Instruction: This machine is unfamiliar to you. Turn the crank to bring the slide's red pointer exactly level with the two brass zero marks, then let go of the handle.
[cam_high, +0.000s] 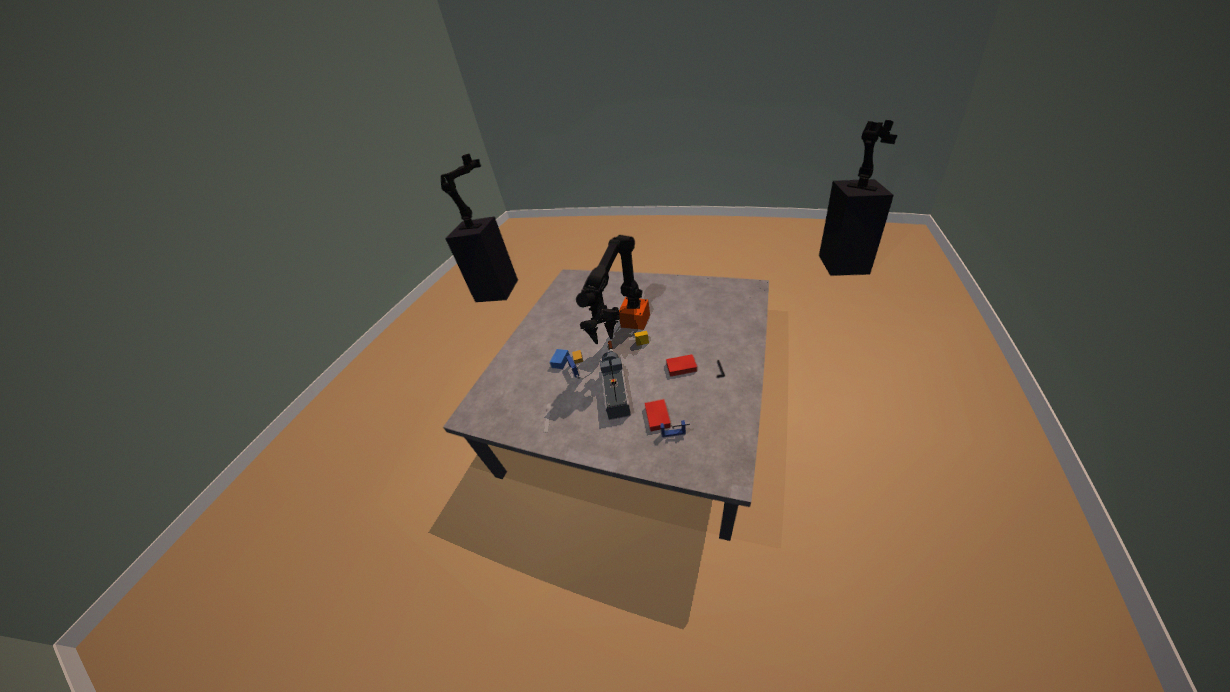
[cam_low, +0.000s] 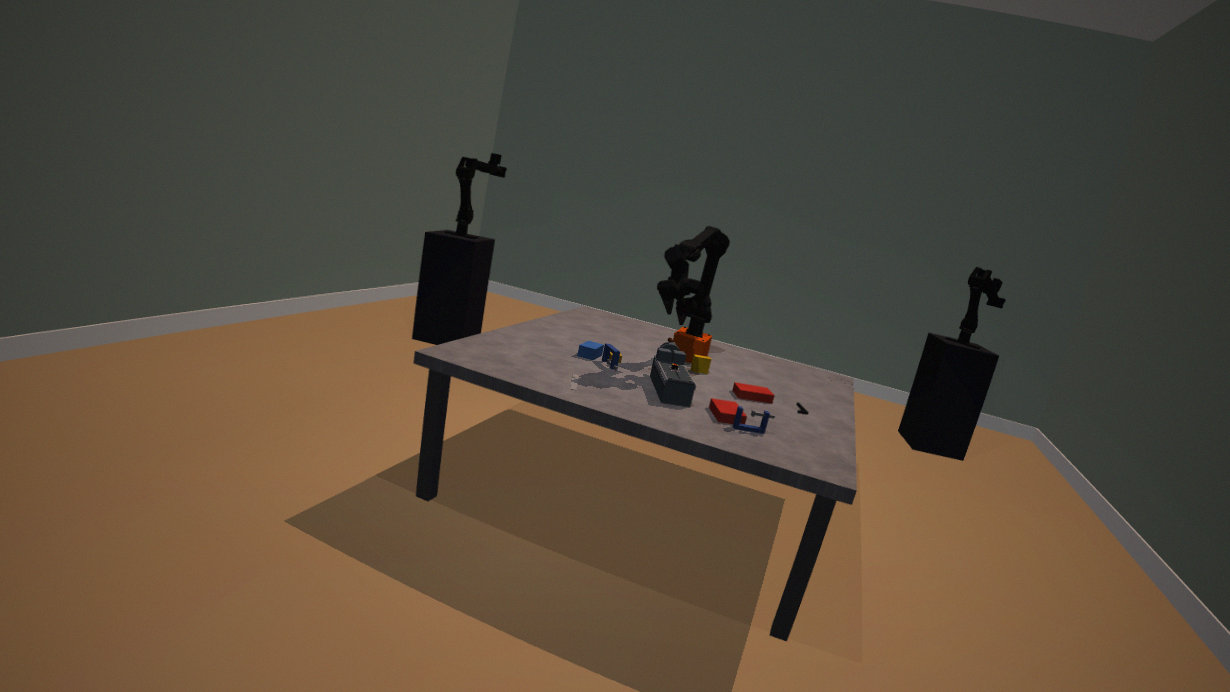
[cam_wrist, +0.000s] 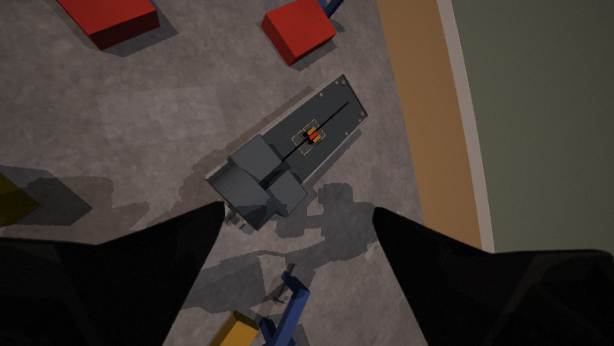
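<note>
Right now the brown crank handle is 90 mm below my gripper tip and 70 mm behind it. Also, from my gripper tip: yellow cube (210 mm behind, 180 mm below, 120 mm to the left); then red pointer (120 mm below, 110 mm ahead, 30 mm to the left); then blue block (270 mm to the right, 190 mm below, 100 mm behind).
</note>
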